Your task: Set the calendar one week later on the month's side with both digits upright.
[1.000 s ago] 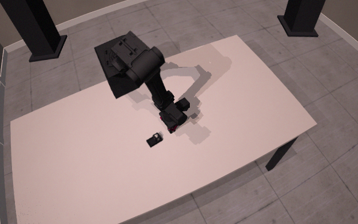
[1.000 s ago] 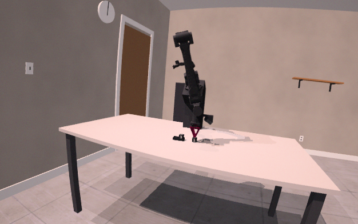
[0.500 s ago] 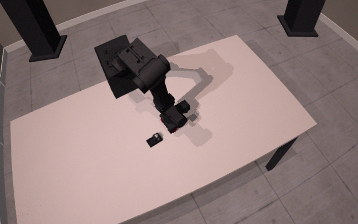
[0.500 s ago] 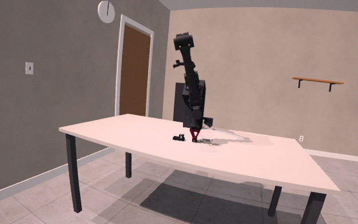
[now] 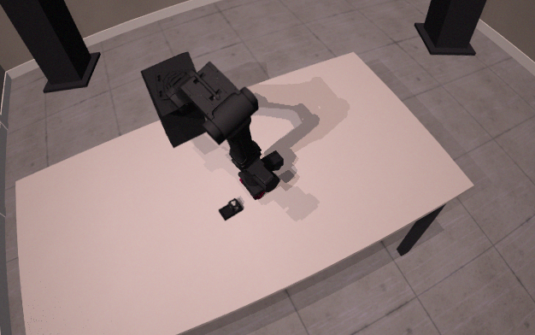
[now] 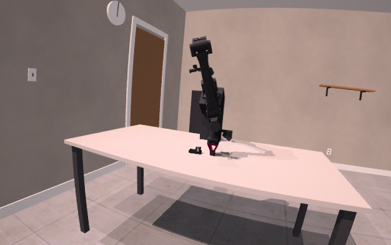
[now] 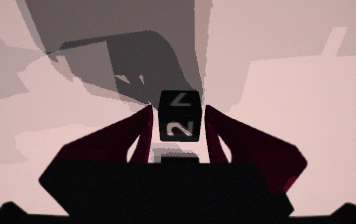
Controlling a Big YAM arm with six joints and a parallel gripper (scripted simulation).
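The black calendar block is 80 mm to the right of my hand, 50 mm ahead of it and 10 mm above it. The rest, counted from my hand: black tray 90 mm to the right, 60 mm ahead, 10 mm below.
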